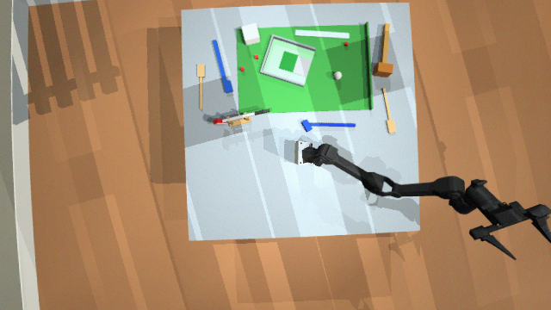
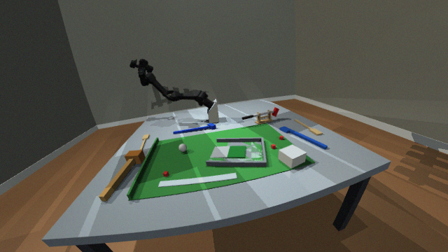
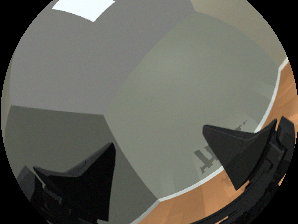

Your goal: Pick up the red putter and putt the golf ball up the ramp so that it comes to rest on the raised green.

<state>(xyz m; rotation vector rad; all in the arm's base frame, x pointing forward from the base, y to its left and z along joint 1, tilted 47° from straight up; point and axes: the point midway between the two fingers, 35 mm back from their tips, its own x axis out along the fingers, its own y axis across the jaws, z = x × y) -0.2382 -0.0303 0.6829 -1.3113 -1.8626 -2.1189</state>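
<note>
The blue putter is 53 cm below my gripper tip, 48 cm ahead of it and 36 cm to the left of it. The rest, counted from my gripper tip: white golf ball: 74 cm ahead, 52 cm below, 28 cm to the left; low green wall: 78 cm ahead, 53 cm below, 9 cm to the left; green mat: 81 cm ahead, 55 cm below, 45 cm to the left.
</note>
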